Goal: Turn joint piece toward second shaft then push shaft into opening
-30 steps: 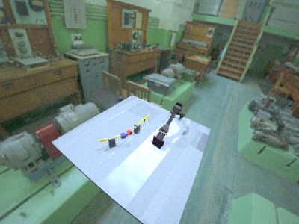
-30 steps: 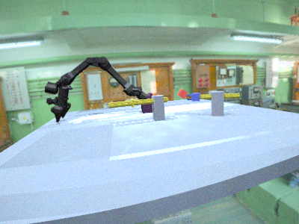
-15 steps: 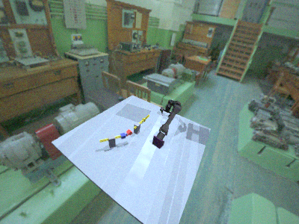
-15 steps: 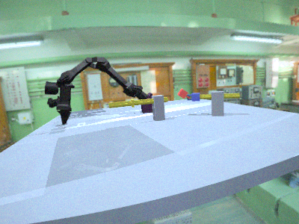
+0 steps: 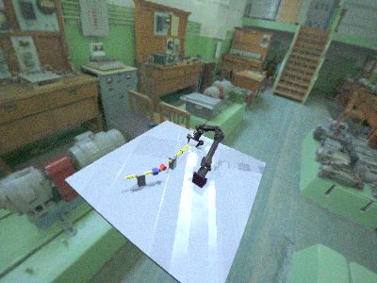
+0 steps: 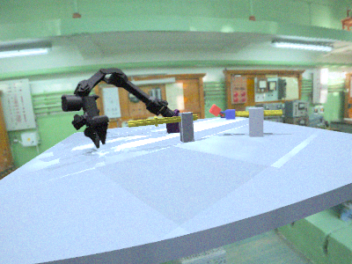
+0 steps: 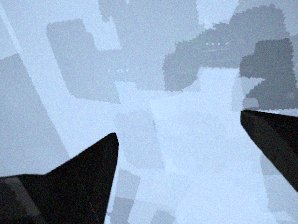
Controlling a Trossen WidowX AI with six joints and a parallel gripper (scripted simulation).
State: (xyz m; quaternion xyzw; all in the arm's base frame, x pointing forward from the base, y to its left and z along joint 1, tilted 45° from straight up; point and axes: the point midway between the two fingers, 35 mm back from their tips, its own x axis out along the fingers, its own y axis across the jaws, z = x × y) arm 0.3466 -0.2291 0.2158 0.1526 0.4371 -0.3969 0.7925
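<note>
The red joint piece lies 11 cm behind my gripper tip, 50 cm to the left of it and 9 cm above it.
</note>
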